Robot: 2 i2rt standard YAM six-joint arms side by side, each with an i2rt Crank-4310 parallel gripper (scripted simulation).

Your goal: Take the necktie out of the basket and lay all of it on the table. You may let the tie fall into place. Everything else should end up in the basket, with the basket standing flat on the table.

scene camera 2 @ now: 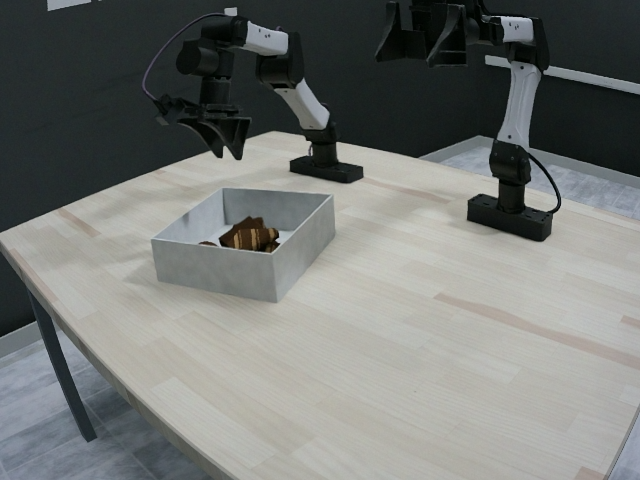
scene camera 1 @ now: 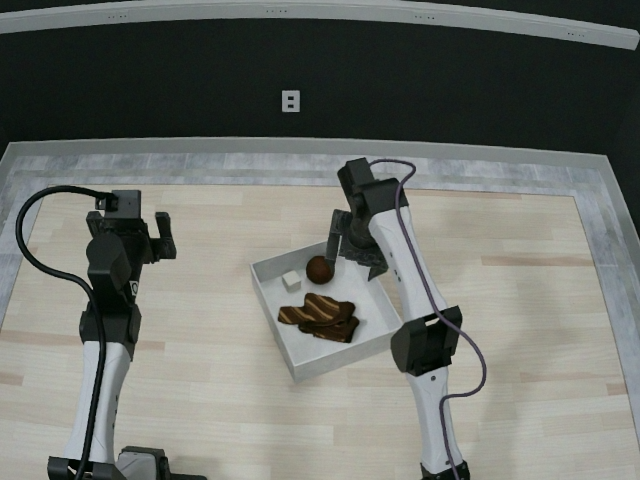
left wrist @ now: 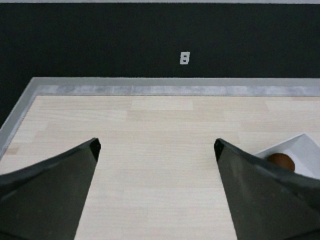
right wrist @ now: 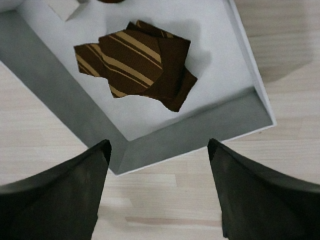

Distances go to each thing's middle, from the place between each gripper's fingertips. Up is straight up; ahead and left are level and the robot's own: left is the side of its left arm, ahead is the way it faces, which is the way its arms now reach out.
Labels:
Right now my right hand (scene camera 2: pixel 228 159) is 10 mm short of the grey basket (scene camera 2: pixel 305 221), 50 mm to the right of it and 160 mm above it.
Right now my left hand (scene camera 2: pixel 400 61) is 6 cm short of the grey basket, 32 cm to the left of it and 36 cm above it.

